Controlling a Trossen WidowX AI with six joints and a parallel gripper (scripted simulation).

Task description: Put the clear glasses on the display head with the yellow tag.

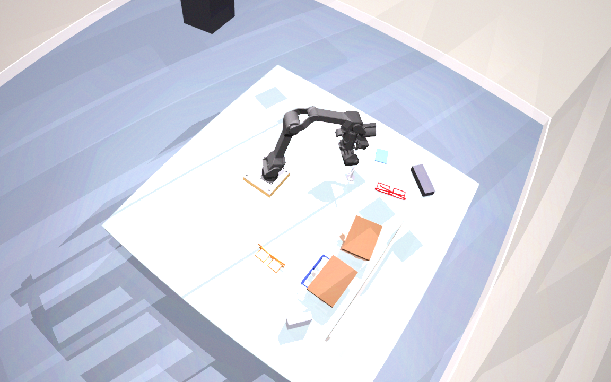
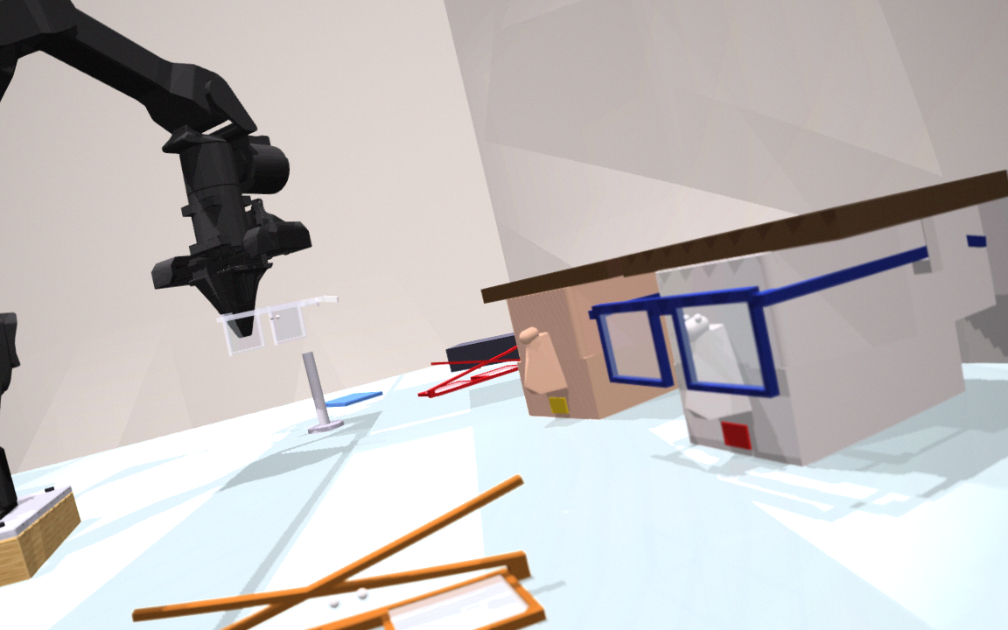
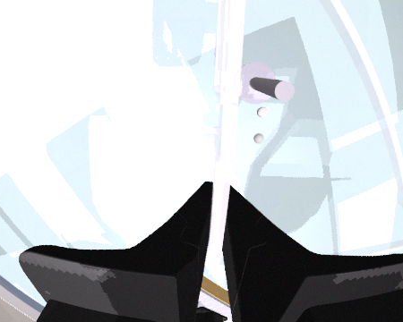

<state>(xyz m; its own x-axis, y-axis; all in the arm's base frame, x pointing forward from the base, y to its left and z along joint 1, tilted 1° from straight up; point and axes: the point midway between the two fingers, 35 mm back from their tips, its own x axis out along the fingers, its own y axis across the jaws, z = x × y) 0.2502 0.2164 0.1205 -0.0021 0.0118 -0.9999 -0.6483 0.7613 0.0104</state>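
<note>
The white post is 6 cm ahead of my gripper tip and 9 cm below it. Round my gripper tip: tan display head (22 cm ahead, 30 cm to the right, 6 cm below); dark case (37 cm ahead, 18 cm to the left, 10 cm below); blue card (14 cm ahead, 20 cm to the left, 11 cm below).
</note>
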